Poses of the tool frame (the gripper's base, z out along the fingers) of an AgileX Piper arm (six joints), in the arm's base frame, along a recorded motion.
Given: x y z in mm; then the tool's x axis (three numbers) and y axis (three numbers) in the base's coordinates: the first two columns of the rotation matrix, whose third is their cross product.
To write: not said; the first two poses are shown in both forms.
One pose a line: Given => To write
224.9 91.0 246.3 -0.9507 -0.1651 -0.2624 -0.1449 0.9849 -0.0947 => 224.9 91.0 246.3 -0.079 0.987 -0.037 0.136
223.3 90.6 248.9 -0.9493 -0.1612 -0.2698 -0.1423 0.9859 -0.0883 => 223.3 90.6 248.9 -0.077 0.987 -0.034 0.139
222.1 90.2 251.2 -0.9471 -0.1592 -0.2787 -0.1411 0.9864 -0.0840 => 222.1 90.2 251.2 -0.076 0.986 -0.031 0.144
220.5 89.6 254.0 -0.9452 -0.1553 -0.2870 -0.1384 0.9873 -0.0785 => 220.5 89.6 254.0 -0.074 0.986 -0.029 0.148
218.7 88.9 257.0 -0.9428 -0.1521 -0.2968 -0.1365 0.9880 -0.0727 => 218.7 88.9 257.0 -0.073 0.985 -0.026 0.153
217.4 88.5 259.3 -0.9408 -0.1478 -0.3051 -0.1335 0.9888 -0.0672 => 217.4 88.5 259.3 -0.071 0.985 -0.023 0.157
